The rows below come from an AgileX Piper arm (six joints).
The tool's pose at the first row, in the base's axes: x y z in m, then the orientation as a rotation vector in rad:
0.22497 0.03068 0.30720 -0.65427 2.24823 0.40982
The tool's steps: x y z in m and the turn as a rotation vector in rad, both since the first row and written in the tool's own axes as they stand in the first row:
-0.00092 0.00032 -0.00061 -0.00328 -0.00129 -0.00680
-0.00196 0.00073 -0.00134 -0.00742 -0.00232 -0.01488
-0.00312 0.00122 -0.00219 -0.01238 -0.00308 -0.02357
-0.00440 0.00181 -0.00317 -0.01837 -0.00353 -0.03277
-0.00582 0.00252 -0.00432 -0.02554 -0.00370 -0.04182
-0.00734 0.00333 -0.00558 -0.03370 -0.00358 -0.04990
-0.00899 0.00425 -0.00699 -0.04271 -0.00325 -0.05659
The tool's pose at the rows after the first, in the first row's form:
0.22498 0.03096 0.30832 -0.66300 2.24397 0.41054
0.22495 0.03129 0.30961 -0.67365 2.23933 0.41155
0.22487 0.03167 0.31108 -0.68546 2.23459 0.41313
0.22473 0.03211 0.31273 -0.69846 2.22980 0.41555
0.22451 0.03262 0.31461 -0.71199 2.22519 0.41932
0.22422 0.03319 0.31665 -0.72505 2.22113 0.42462
0.22387 0.03382 0.31889 -0.73710 2.21773 0.43154

